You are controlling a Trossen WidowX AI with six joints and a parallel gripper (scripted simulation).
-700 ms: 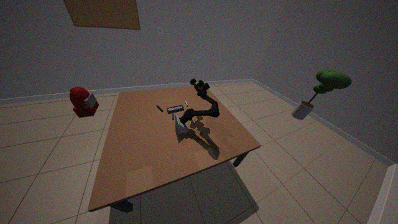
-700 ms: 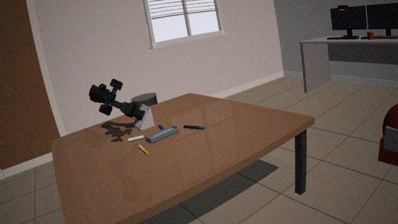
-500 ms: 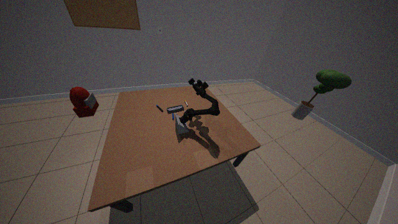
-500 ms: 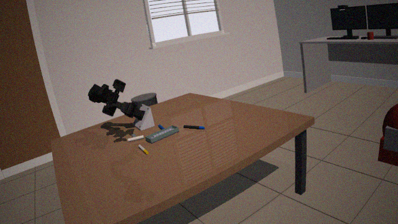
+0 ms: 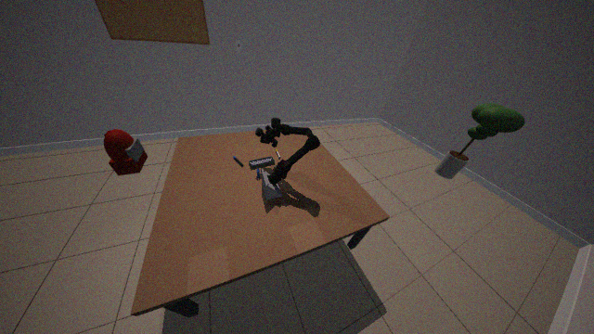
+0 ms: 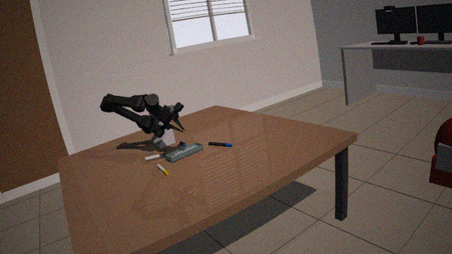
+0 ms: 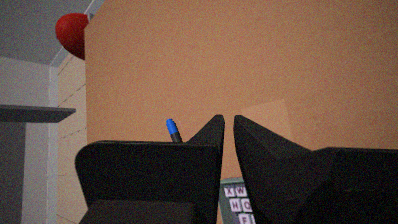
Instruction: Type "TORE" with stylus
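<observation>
Right now the blue stylus is 240 mm behind my gripper tip, 80 mm to the left of it and 140 mm below it. Round my gripper tip: yellow-tipped pen (10 mm ahead, 150 mm to the right, 140 mm below).
</observation>
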